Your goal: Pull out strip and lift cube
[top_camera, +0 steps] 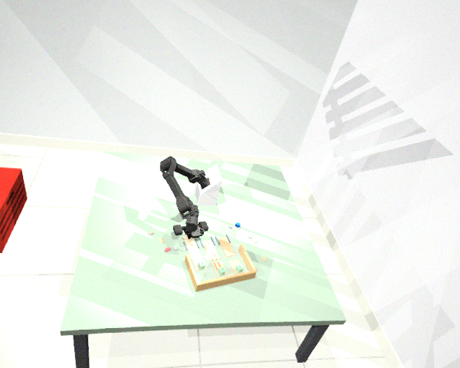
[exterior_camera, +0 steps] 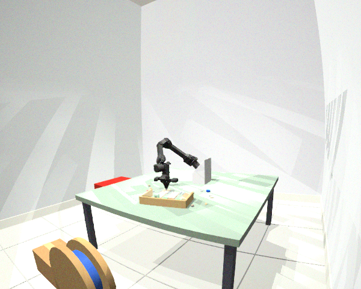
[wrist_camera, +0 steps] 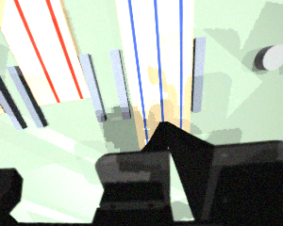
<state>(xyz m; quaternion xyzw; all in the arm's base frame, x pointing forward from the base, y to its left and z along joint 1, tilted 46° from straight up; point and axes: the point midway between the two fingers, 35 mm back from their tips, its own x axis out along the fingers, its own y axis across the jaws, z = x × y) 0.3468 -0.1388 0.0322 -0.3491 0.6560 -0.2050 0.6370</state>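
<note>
Now: gripper tip 80 mm short of the pink block and 120 mm to the left of it. From my gripper tip the other things lie so: blue piece: 110 mm behind, 310 mm to the left.
</note>
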